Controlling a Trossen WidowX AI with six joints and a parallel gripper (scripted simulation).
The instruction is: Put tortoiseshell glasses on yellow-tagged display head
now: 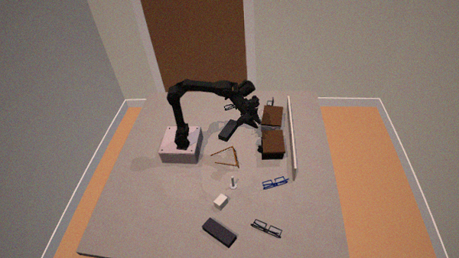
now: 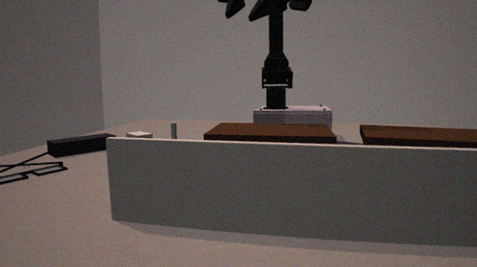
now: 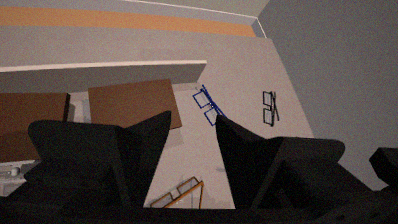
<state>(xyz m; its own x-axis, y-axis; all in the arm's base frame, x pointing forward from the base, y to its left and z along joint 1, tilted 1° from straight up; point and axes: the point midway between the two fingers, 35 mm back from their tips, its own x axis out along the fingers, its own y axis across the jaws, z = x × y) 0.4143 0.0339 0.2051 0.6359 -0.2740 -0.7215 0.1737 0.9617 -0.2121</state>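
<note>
Right now the glasses is 18 cm behind my gripper tip, 1 cm to the right of it and 26 cm below it. The rest, counted from my gripper tip: long white panel 17 cm ahead, 19 cm to the left, 23 cm below; brown display head 4 cm ahead, 7 cm to the left, 22 cm below; white peg 11 cm behind, 19 cm to the right, 26 cm below.
</note>
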